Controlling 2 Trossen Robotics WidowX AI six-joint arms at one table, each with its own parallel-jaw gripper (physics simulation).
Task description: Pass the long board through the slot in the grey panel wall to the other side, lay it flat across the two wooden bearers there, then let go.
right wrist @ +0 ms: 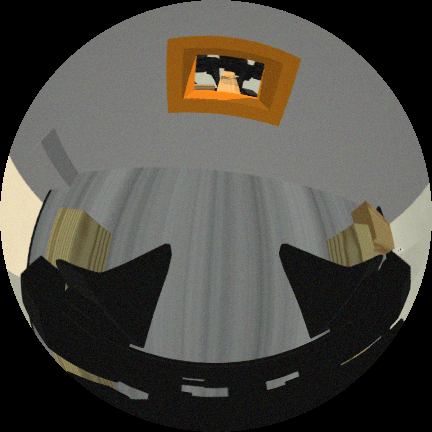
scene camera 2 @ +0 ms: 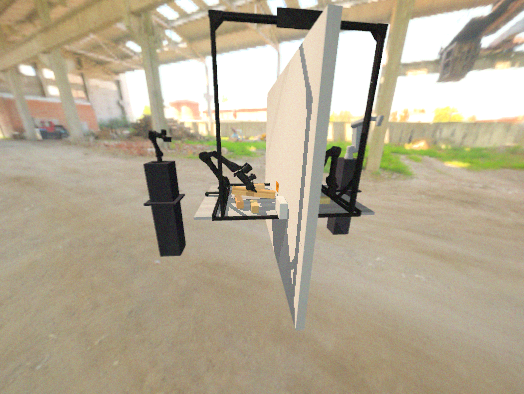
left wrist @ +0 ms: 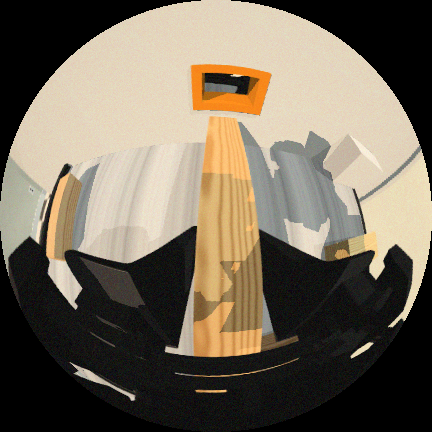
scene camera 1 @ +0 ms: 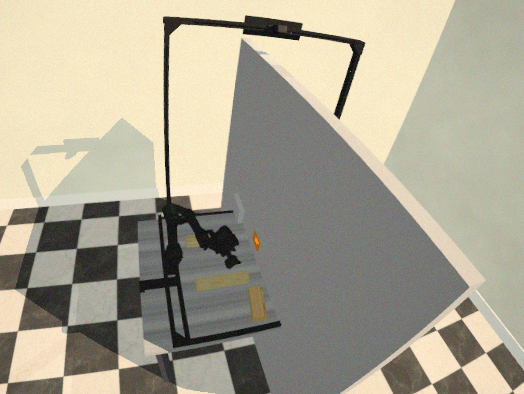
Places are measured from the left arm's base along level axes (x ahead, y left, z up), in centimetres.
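Pixels of known places: left gripper, fingertip midpoint: (scene camera 2: 256, 191) (left wrist: 224, 232); right gripper, fingertip midpoint: (right wrist: 227, 250) (scene camera 1: 237, 256); right arm's base, origin of the base link: (scene camera 2: 331, 193) (scene camera 1: 170, 269).
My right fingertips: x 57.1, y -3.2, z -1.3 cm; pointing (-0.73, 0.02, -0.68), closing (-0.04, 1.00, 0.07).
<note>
Ahead of a thing's pixels: the offset from my right fingertips to its top centre. "spot": to the spot under its first point.
The long board (left wrist: 227, 200) (scene camera 2: 265, 193) is between the fingers of my left gripper (left wrist: 224, 232) (scene camera 2: 254, 190), which is shut on it. Its far end shows just below the orange-rimmed slot @(spot: dx -14.1, dy -0.2, dz +6.9 cm) (left wrist: 220, 104) (right wrist: 175, 80) (scene camera 1: 255, 235) (scene camera 2: 277, 186) in the left wrist view. The board (right wrist: 228, 85) also shows through the slot in the right wrist view, still on the left arm's side. The panel wall (scene camera 1: 350, 215) (scene camera 2: 287, 125) (left wrist: 125, 75) (right wrist: 100, 115) stands between the arms. My right gripper (right wrist: 227, 250) (scene camera 1: 232, 262) is open and empty, between two wooden bearers, one @(spot: dx +1.8, dy -10.2, dz +3.3 cm) (right wrist: 77, 240) @(dx +11.4, dy +13.9, dz +3.8 cm) (scene camera 1: 221, 281) and another (right wrist: 350, 245) (scene camera 1: 192, 241).
A brown block @(dx -1.5, dy +28.6, dz +3.2 cm) (scene camera 1: 257, 303) lies by the panel, near one bearer; another brown block (right wrist: 372, 227) shows at the right wrist view's right. Wooden blocks @(dx -44.2, dy -12.1, dz +4.4 cm) (scene camera 2: 239, 201) @(dx -33.6, dy -22.6, dz +4.4 cm) (scene camera 2: 255, 206) lie on the board's side. A white block (scene camera 2: 282, 207) (left wrist: 350, 157) is at the panel. A black frame (scene camera 1: 167, 125) surrounds the table.
</note>
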